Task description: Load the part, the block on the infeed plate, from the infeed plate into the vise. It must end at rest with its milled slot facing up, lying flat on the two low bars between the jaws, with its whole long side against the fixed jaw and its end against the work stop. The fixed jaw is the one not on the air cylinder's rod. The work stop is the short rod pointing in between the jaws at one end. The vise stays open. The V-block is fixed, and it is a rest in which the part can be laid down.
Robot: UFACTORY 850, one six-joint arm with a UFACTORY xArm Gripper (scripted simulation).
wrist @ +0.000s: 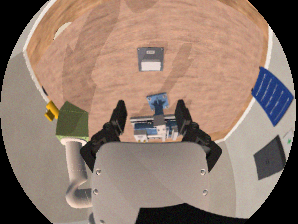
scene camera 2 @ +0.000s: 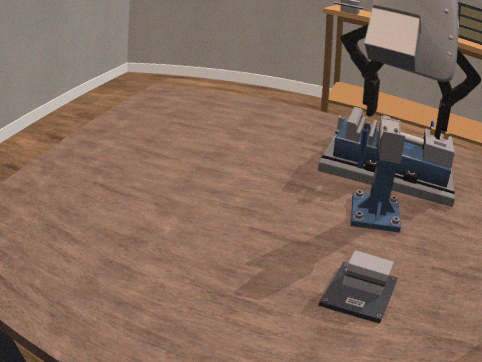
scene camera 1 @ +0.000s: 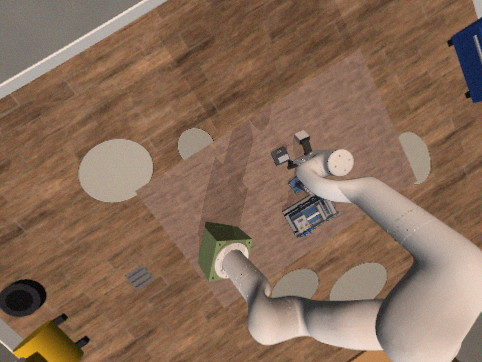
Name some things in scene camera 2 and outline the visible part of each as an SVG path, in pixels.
The gripper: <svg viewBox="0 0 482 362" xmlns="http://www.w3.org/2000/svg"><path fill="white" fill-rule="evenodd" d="M373 0L369 24L340 37L341 42L350 54L351 60L365 79L363 105L367 105L366 116L373 116L377 110L380 86L377 72L384 64L396 68L399 67L399 69L437 80L443 96L440 99L434 137L440 140L441 130L447 132L451 107L466 97L481 82L480 75L458 49L458 0ZM457 63L465 72L467 78L452 88L449 81L454 77ZM363 38L365 38L364 44L368 59L361 52L357 44Z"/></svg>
A part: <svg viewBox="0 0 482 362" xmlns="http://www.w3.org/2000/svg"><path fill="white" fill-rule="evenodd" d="M355 250L348 263L347 272L342 284L381 295L394 262Z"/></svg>
